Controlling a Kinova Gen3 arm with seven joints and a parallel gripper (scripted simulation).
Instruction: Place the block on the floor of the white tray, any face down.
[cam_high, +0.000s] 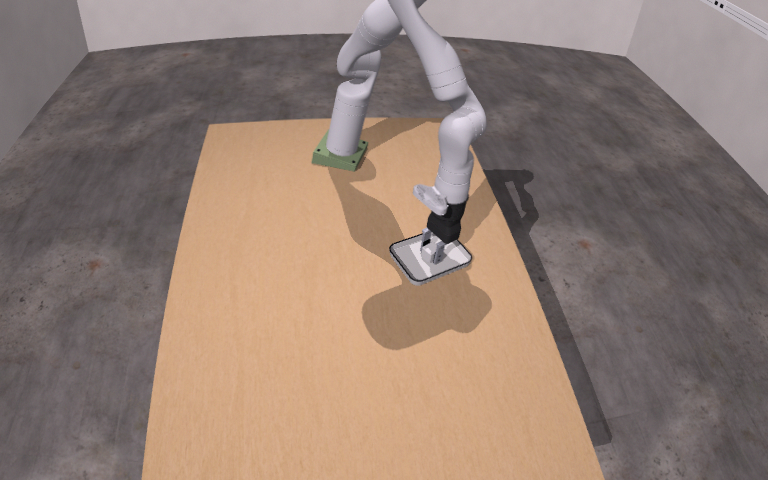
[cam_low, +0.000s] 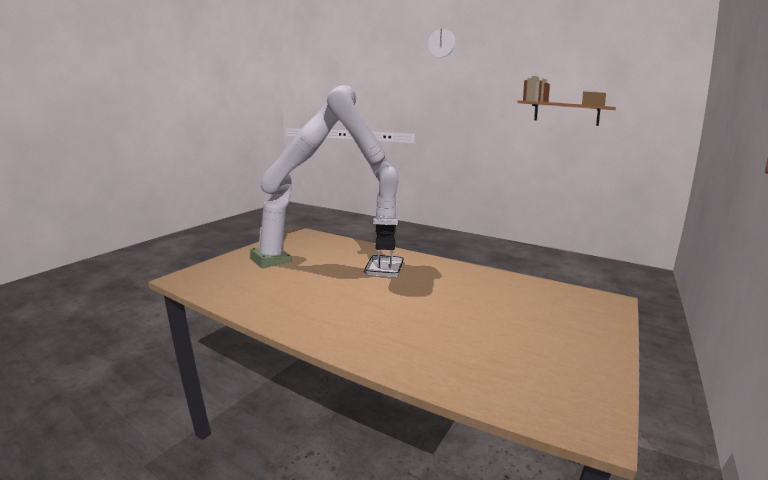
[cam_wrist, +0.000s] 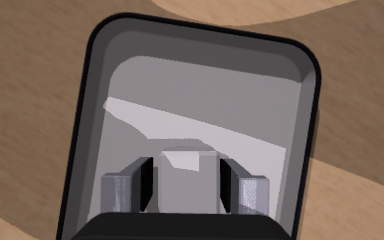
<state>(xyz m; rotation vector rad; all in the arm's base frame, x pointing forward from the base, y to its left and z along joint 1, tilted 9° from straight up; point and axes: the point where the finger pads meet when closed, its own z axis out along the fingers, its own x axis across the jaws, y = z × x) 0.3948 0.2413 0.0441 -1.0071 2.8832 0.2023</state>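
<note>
The block is 1 cm below my hand. Also, from my hand: white tray 1 cm below.
</note>
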